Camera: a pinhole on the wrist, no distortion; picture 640 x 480 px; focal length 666.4 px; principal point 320.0 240.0 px. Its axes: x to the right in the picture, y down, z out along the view. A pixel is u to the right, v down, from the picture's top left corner.
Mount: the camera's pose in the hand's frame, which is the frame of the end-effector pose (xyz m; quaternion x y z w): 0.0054 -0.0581 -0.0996 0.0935 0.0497 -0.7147 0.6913
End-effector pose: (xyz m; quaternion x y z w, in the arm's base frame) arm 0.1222 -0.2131 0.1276 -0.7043 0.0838 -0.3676 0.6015
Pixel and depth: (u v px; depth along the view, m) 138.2 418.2 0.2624
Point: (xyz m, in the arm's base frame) 0.2598 -0.0976 0.1910
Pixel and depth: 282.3 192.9 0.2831
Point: 0.1779 -0.0283 0.2023
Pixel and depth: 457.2 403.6 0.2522
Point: 0.1917 -0.0883 0.2945
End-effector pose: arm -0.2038 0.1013 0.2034 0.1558 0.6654 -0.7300 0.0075
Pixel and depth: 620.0 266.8 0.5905
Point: -0.3763 -0.2660 0.6594
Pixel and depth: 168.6 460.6 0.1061
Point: -0.2512 0.1038 0.2514
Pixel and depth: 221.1 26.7 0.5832
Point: -0.1198 -0.3964 0.3666
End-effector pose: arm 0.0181 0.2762 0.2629 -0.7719 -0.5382 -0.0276 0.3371
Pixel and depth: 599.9 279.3 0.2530
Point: -0.2035 0.3882 0.2700
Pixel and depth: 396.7 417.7 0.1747
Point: -0.0849 0.3693 0.2815
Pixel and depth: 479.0 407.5 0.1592
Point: -0.0933 0.3566 0.3008
